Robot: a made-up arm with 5 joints.
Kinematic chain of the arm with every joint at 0, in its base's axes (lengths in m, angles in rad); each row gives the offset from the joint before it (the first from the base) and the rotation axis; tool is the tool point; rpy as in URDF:
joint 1: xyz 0.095 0 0.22 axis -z
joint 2: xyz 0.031 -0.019 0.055 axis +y
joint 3: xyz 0.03 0 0.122 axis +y
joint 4: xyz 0.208 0 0.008 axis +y
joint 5: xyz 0.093 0.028 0 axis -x
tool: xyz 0 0 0 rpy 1.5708 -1.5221 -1.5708
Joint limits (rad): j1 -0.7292..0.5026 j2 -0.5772..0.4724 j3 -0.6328..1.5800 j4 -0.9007..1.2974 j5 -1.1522..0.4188
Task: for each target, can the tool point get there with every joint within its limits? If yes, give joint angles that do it. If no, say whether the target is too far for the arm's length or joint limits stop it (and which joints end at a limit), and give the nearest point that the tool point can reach.
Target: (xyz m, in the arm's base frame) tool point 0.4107 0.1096 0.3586
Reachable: yes | joints -0.3071 -0.1308 0.4729 -0.5692 0.0398
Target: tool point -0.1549 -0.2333 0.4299
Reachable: no: joint limits stop it (at a limit: joint 1, joint 2, joint 3, joint 4) | nearest point 0.0390 -0.0379 0.2012 | short by 0.358 m
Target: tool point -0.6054 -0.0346 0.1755
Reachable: no: too far | nearest point 0.0255 -0.0034 0.1811 | short by 0.632 m
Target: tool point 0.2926 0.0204 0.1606
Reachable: yes | joints -0.0577 -0.1865 1.3962 -0.6662 -0.2410
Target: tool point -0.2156 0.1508 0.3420
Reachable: no: joint limits stop it (at a limit: joint 2, joint 3, joint 4) | nearest point 0.0342 0.0295 0.2012 | short by 0.311 m
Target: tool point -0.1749 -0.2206 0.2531
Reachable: no: joint limits stop it (at a limit: joint 1, joint 2, joint 3) | nearest point 0.0388 -0.0382 0.1994 | short by 0.286 m
